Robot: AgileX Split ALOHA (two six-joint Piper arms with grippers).
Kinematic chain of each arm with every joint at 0, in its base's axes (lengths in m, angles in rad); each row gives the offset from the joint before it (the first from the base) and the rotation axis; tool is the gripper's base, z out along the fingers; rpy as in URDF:
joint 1: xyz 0 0 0.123 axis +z
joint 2: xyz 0 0 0 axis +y
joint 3: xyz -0.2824 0 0.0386 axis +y
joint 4: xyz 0.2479 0 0.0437 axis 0.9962 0 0.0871
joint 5: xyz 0 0 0 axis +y
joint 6: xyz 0.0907 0 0.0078 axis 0.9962 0 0.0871
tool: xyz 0 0 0 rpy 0 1.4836 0
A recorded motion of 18 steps. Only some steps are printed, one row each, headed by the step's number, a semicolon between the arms.
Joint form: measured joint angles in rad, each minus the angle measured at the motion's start. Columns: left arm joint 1, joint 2, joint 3, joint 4, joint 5, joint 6; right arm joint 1, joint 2, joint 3, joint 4, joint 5, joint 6.
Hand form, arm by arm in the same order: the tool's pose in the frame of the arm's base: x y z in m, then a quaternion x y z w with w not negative. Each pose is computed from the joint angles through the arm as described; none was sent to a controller.
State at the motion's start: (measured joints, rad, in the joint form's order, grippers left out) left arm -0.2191 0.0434 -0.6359 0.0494 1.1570 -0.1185; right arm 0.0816 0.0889 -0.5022 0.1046 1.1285 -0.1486
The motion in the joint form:
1: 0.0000 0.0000 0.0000 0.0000 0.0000 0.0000; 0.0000 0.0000 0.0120 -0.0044 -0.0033 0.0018
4: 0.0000 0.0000 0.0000 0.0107 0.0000 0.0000; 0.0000 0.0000 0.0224 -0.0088 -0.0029 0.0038
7: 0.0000 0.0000 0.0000 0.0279 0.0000 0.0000; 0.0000 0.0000 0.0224 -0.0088 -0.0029 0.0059
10: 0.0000 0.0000 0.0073 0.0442 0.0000 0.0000; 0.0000 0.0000 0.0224 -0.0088 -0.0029 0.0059
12: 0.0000 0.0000 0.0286 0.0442 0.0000 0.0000; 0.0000 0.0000 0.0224 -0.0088 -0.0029 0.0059
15: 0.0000 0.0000 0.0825 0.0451 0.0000 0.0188; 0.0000 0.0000 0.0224 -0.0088 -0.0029 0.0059
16: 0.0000 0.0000 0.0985 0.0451 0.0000 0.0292; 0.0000 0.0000 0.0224 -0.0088 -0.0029 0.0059
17: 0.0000 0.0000 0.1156 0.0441 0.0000 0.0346; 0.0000 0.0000 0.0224 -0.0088 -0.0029 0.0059
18: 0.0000 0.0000 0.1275 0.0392 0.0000 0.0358; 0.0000 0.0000 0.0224 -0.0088 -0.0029 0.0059
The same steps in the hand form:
1: -0.0171 0.0080 0.3066 0.03967 0.85304 -0.06319 0.51648; 0.0055 0.0087 0.2697 -0.10269 0.88585 0.03538 0.45108
4: -0.0170 0.0089 0.3067 0.03895 0.85296 -0.05795 0.51729; 0.0064 0.0084 0.2667 -0.10180 0.88848 0.03379 0.44620
7: -0.0167 0.0103 0.3068 0.03780 0.85276 -0.04953 0.51857; 0.0064 0.0084 0.2667 -0.10087 0.88859 0.03426 0.44617
10: -0.0156 0.0115 0.3049 0.03697 0.85440 -0.04099 0.51668; 0.0064 0.0084 0.2667 -0.10087 0.88859 0.03426 0.44617
12: -0.0129 0.0109 0.2993 0.03774 0.85981 -0.03940 0.50768; 0.0064 0.0084 0.2667 -0.10087 0.88859 0.03426 0.44617
15: -0.0067 0.0095 0.2848 0.04783 0.87266 -0.03034 0.48503; 0.0064 0.0084 0.2667 -0.10087 0.88859 0.03426 0.44617
16: -0.0050 0.0092 0.2805 0.05299 0.87621 -0.02671 0.47827; 0.0064 0.0084 0.2667 -0.10087 0.88859 0.03426 0.44617
17: -0.0032 0.0087 0.2758 0.05607 0.88009 -0.02474 0.47084; 0.0064 0.0084 0.2667 -0.10087 0.88859 0.03426 0.44617
18: -0.0021 0.0080 0.2725 0.05724 0.88289 -0.02607 0.46535; 0.0064 0.0084 0.2667 -0.10087 0.88859 0.03426 0.44617

